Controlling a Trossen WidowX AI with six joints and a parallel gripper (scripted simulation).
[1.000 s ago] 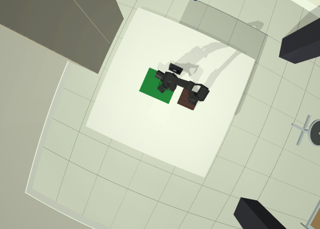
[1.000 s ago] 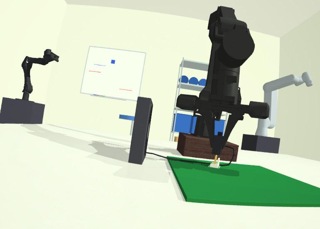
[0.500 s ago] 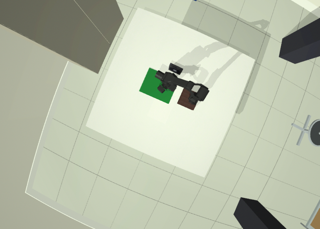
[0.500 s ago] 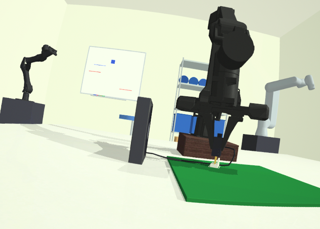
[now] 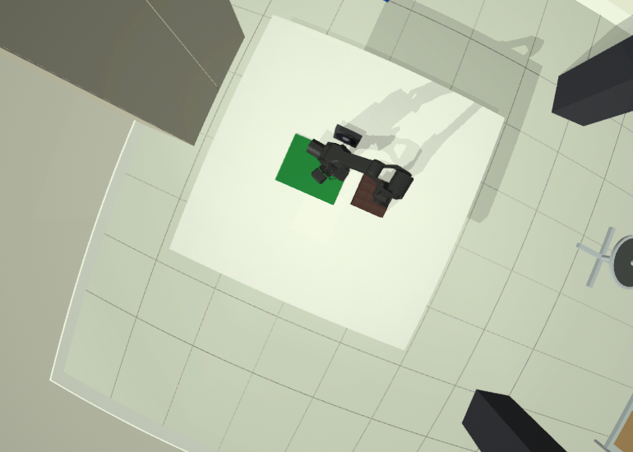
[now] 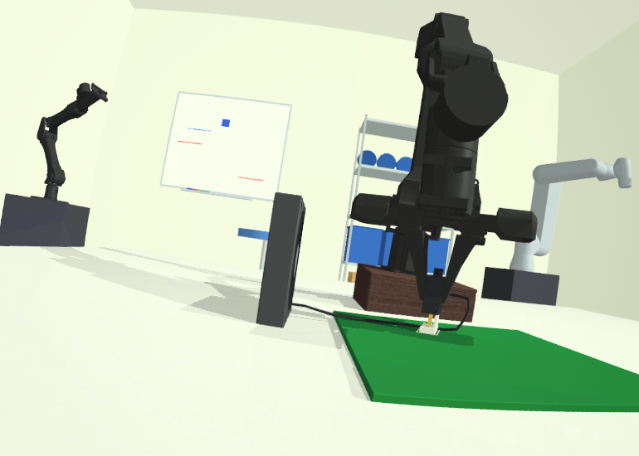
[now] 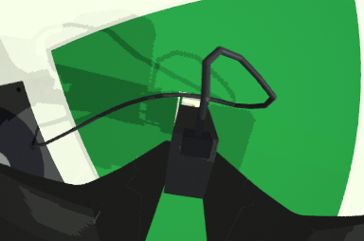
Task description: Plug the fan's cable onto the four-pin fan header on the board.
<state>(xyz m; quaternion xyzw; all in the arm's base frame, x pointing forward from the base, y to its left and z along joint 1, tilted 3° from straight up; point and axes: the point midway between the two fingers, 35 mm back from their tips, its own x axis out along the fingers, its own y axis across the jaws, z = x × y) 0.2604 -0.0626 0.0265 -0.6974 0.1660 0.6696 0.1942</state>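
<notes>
The white four-pin fan header is 10 mm behind my gripper tip and 40 mm below it. The rest, counted from my gripper tip: green board (70 mm ahead, 20 mm to the left, 50 mm below); black plug (10 mm behind, 10 mm above); black fan (30 mm behind, 150 mm to the right, 20 mm above).
</notes>
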